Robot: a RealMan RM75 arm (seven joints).
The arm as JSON. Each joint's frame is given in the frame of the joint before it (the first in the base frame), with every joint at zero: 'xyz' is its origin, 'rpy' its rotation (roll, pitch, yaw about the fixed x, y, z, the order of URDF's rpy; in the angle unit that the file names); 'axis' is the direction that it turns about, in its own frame. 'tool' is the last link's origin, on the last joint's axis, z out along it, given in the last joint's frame.
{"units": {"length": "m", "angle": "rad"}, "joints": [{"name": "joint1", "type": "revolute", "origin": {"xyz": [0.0, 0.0, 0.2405], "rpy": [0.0, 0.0, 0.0]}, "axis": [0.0, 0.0, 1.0]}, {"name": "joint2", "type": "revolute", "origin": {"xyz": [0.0, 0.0, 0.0], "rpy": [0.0, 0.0, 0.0]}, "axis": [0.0, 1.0, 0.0]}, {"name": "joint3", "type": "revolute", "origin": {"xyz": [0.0, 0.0, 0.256], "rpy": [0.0, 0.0, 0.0]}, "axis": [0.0, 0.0, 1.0]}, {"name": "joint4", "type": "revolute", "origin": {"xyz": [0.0, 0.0, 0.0], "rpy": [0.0, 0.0, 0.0]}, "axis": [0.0, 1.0, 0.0]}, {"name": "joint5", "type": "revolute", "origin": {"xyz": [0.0, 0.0, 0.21], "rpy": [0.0, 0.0, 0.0]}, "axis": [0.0, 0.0, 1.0]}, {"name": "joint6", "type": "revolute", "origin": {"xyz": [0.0, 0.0, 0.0], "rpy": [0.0, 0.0, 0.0]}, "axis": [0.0, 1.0, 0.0]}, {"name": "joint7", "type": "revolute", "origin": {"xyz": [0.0, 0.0, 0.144], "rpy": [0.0, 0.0, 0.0]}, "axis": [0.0, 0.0, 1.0]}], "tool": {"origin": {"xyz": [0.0, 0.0, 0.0], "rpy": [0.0, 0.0, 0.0]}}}
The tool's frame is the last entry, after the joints.
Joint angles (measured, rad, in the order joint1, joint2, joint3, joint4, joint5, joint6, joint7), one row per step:
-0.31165, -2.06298, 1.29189, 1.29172, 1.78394, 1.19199, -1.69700
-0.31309, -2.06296, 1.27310, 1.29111, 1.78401, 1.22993, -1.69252
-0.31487, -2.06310, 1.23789, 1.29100, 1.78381, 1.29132, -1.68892
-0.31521, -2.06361, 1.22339, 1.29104, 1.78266, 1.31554, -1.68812
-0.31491, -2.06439, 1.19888, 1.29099, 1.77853, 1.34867, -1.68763
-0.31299, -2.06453, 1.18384, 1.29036, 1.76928, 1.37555, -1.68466
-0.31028, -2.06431, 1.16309, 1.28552, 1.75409, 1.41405, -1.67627
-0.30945, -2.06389, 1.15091, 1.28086, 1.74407, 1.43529, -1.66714
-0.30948, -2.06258, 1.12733, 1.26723, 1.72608, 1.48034, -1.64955
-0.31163, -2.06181, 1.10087, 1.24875, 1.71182, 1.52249, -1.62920
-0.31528, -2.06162, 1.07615, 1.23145, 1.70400, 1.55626, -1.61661
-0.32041, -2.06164, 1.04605, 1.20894, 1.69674, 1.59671, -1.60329
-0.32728, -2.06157, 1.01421, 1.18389, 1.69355, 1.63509, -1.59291
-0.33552, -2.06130, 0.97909, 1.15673, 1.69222, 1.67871, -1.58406
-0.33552, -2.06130, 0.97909, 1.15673, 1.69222, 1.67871, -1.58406
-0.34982, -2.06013, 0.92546, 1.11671, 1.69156, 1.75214, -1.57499
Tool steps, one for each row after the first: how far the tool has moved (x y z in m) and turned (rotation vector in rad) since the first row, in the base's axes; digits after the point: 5 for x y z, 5 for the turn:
-0.00061, -0.00281, 0.00202, -0.01906, -0.00413, -0.00841
-0.00200, -0.00720, 0.00661, -0.04624, -0.01454, -0.01748
-0.00247, -0.00905, 0.00851, -0.05654, -0.02067, -0.02036
-0.00352, -0.01140, 0.01229, -0.06650, -0.03332, -0.02161
-0.00386, -0.01404, 0.01464, -0.07714, -0.04657, -0.02646
-0.00479, -0.01803, 0.01761, -0.09286, -0.06617, -0.03537
-0.00534, -0.02010, 0.01937, -0.09982, -0.07722, -0.04370
-0.00679, -0.02448, 0.02219, -0.11838, -0.09899, -0.05988
-0.00899, -0.02813, 0.02491, -0.13285, -0.11976, -0.07472
-0.01113, -0.03064, 0.02723, -0.14399, -0.13761, -0.08194
-0.01381, -0.03368, 0.02972, -0.15816, -0.15994, -0.08878
-0.01685, -0.03624, 0.03207, -0.17165, -0.18222, -0.09122
-0.01986, -0.03928, 0.03457, -0.18843, -0.20714, -0.09394
-0.01986, -0.03928, 0.03457, -0.18843, -0.20714, -0.09394
-0.02315, -0.04474, 0.03857, -0.22032, -0.24794, -0.10273

